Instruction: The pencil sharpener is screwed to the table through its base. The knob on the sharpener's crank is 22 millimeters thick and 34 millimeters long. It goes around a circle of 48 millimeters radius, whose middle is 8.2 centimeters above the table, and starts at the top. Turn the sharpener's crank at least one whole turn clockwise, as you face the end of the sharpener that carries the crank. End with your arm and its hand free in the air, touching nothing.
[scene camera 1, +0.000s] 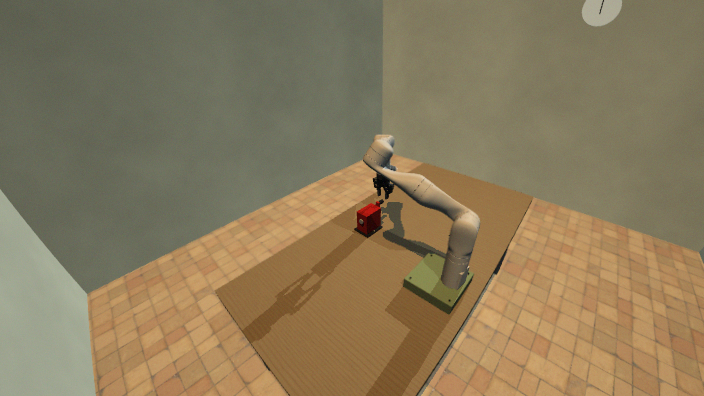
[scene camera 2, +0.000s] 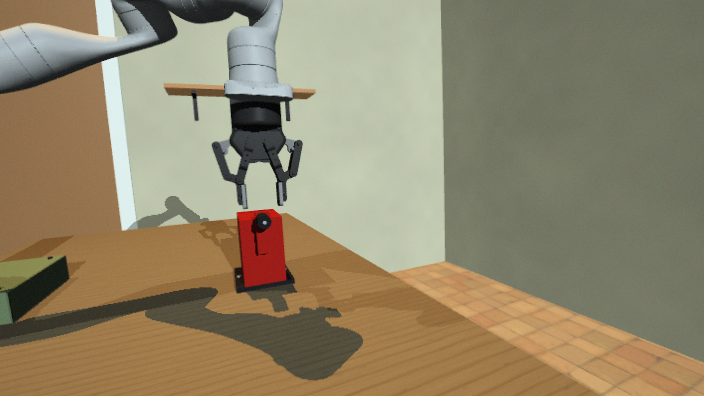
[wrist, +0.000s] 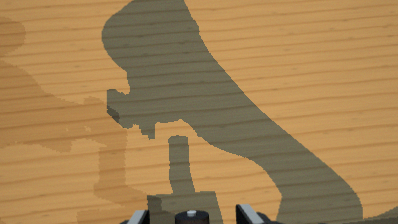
Labels:
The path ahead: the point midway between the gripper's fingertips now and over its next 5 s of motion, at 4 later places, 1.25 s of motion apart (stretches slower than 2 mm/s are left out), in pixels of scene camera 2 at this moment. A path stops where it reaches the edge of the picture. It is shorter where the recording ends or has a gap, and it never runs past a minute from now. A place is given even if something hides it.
The gripper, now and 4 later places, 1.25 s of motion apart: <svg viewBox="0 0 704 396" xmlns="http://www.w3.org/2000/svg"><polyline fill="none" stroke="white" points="263,207 264,218 265,233 282,237 297,261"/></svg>

